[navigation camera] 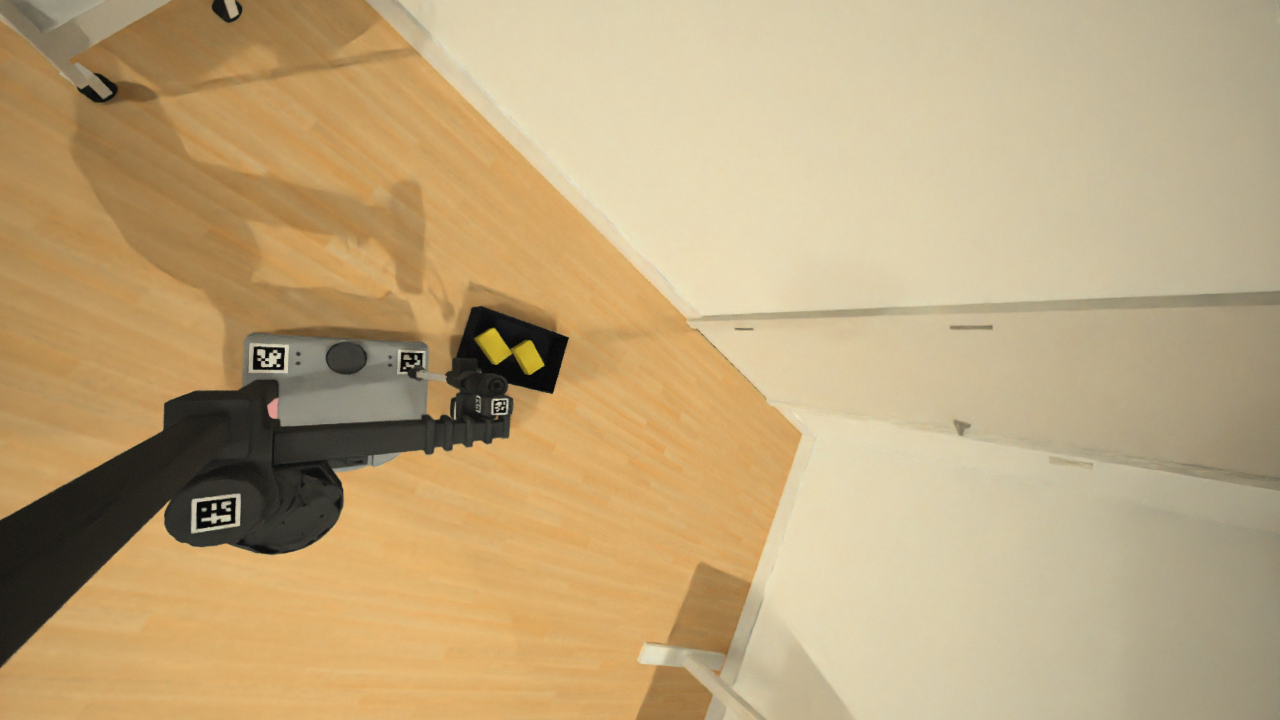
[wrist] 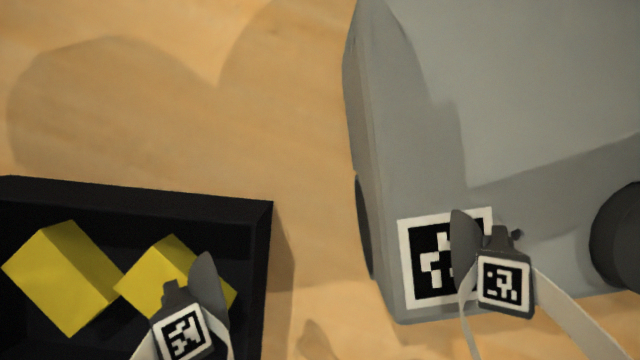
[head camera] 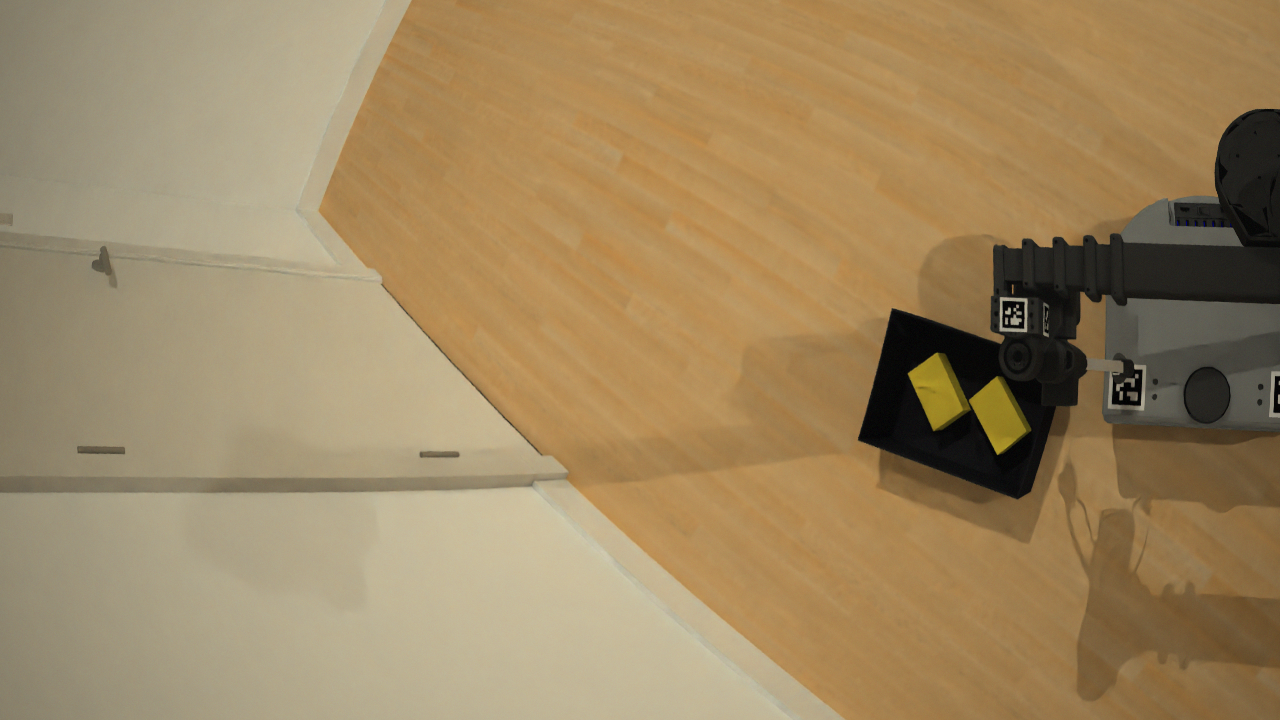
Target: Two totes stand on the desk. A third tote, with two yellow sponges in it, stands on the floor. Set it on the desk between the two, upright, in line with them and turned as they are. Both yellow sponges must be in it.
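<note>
The black tote (head camera: 939, 461) (navigation camera: 553, 353) (wrist: 125, 197) stands upright on the floor beside the robot's base. Two yellow sponges lie inside: the farther sponge (head camera: 938, 392) (navigation camera: 528, 357) (wrist: 55, 280) and the nearer sponge (head camera: 999, 414) (navigation camera: 492, 345) (wrist: 145, 272). My gripper (wrist: 334, 258) is open with nothing between its fingertips. In the wrist view one finger overlaps the nearer sponge and the other overlaps the base's marker; the tote's end wall appears between them. The wrist hides one tote corner in the head view. The desk's top and its two totes do not show.
The robot's grey base (head camera: 1163, 331) (navigation camera: 358, 394) (wrist: 525, 125) is close beside the tote. Pale walls (head camera: 223, 358) (navigation camera: 895, 179) stand beyond the tote. White legs with dark castors (navigation camera: 96, 86) show at the navigation view's top left, and a white foot (navigation camera: 666, 654) at its bottom.
</note>
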